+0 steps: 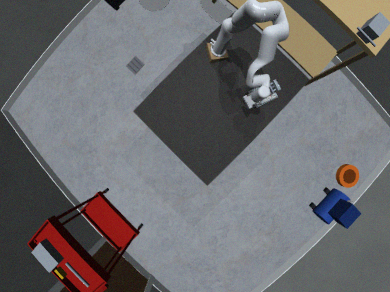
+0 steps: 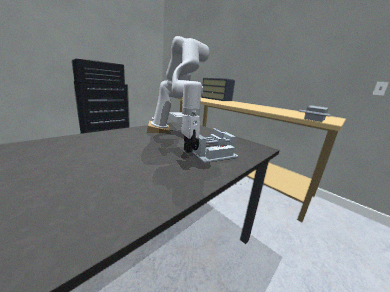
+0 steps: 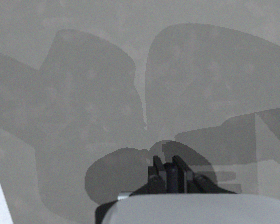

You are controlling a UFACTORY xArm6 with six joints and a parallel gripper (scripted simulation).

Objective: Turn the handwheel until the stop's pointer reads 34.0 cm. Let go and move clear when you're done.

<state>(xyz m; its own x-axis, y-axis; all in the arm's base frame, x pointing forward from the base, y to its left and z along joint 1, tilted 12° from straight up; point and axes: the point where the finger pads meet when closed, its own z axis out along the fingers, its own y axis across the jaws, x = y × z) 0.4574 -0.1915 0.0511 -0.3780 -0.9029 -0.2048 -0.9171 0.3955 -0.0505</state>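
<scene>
The handwheel is 20 mm to the left of my hand. Also, from my hand: upright knob (10 mm to the left); sliding stop (60 mm ahead, 170 mm to the left, 30 mm above).
</scene>
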